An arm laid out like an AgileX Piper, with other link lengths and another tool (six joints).
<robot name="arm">
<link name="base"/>
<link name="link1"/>
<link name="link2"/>
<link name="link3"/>
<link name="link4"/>
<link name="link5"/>
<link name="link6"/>
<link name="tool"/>
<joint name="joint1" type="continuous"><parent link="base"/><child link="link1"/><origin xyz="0 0 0.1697"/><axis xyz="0 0 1"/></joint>
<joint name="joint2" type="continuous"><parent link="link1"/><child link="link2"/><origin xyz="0 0 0" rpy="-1.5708 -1.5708 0"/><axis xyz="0 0 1"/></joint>
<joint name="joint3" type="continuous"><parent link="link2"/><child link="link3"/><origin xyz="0.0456 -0.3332 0"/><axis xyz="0 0 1"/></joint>
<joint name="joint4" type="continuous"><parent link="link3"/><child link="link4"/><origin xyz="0.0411 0.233 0" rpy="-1.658 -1.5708 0"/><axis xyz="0 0 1"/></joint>
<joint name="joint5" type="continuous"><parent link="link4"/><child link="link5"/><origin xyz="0 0 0" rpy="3.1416 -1.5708 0"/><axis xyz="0 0 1"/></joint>
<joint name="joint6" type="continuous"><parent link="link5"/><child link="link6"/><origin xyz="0.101 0 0" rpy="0 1.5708 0"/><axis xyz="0 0 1"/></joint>
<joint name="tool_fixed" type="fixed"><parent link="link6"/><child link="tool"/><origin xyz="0.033 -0.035 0.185" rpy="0 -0.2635 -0.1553"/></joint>
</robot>
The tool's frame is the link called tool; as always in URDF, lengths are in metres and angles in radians. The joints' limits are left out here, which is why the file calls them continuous.
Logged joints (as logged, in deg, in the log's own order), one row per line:
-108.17, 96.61, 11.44, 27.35, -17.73, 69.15
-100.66, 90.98, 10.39, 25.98, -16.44, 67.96
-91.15, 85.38, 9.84, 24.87, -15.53, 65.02
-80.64, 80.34, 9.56, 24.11, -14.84, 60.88
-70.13, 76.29, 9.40, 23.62, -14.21, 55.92
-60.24, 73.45, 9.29, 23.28, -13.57, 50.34
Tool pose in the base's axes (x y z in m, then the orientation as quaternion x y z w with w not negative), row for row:
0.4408, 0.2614, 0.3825, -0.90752, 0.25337, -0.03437, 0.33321
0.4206, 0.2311, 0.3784, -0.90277, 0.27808, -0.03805, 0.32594
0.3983, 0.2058, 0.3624, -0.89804, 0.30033, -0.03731, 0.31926
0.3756, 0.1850, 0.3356, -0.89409, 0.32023, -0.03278, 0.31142
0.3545, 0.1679, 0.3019, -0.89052, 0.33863, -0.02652, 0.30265
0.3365, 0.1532, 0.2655, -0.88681, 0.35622, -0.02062, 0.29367
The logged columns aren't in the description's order. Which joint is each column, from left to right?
Columns, left to right: joint3, joint2, joint4, joint1, joint6, joint5.
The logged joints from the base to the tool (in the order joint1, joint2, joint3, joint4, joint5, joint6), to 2 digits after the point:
27.35, 96.61, -108.17, 11.44, 69.15, -17.73
25.98, 90.98, -100.66, 10.39, 67.96, -16.44
24.87, 85.38, -91.15, 9.84, 65.02, -15.53
24.11, 80.34, -80.64, 9.56, 60.88, -14.84
23.62, 76.29, -70.13, 9.40, 55.92, -14.21
23.28, 73.45, -60.24, 9.29, 50.34, -13.57

